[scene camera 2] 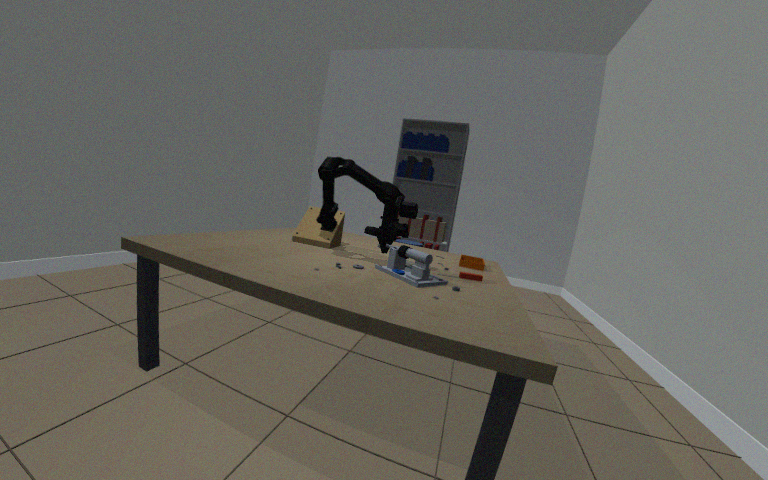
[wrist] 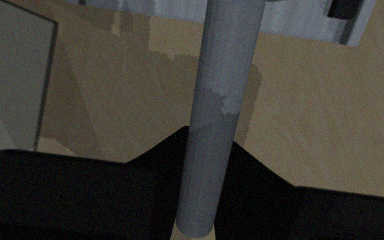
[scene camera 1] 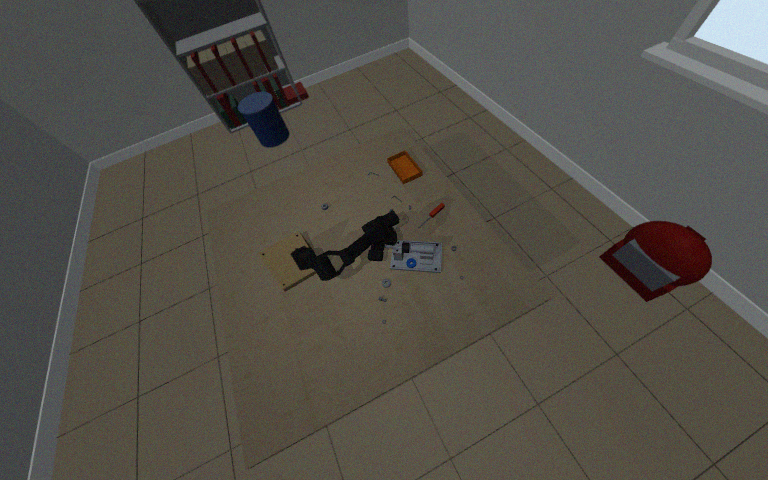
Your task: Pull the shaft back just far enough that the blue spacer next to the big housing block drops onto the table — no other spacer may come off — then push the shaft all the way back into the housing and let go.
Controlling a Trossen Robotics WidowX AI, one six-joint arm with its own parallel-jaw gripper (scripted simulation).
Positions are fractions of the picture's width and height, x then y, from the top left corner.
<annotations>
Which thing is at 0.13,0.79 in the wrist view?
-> My gripper.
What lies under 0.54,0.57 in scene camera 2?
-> A light housing block.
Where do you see a grey shaft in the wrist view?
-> At 0.60,0.18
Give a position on a light housing block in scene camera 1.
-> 0.56,0.53
</annotations>
